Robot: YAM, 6 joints.
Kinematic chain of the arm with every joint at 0, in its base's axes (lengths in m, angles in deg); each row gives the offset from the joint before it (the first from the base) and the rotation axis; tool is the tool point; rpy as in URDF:
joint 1: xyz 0 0 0.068 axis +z
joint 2: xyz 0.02 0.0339 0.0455 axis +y
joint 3: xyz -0.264 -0.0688 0 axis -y
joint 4: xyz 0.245 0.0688 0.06 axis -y
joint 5: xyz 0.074 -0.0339 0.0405 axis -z
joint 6: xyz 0.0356 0 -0.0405 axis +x
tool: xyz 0 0 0 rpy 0 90 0
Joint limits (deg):
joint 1: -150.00..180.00
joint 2: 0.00..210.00
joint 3: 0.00..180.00
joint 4: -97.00..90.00
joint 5: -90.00..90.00
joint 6: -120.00..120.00
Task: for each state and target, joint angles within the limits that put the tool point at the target. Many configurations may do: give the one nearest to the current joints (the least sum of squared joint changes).
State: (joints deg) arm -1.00 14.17 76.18 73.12 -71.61 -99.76
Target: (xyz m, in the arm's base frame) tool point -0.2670 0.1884 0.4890
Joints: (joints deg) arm -29.43 17.28 97.64 68.35 -67.49 -99.76
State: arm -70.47 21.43 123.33 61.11 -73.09 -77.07
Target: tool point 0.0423 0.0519 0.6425
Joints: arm -98.13 55.73 109.17 55.26 -75.92 -77.07
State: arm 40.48 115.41 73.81 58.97 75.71 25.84
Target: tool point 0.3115 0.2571 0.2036
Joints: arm 44.48 113.68 60.66 58.60 77.93 25.84
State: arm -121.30 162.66 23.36 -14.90 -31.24 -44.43
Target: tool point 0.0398 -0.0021 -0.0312
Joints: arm -142.12 181.17 18.35 -11.58 -47.13 -44.43
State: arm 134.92 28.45 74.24 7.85 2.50 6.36
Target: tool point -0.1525 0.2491 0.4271
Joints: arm 121.93 71.52 69.67 7.68 3.77 6.36
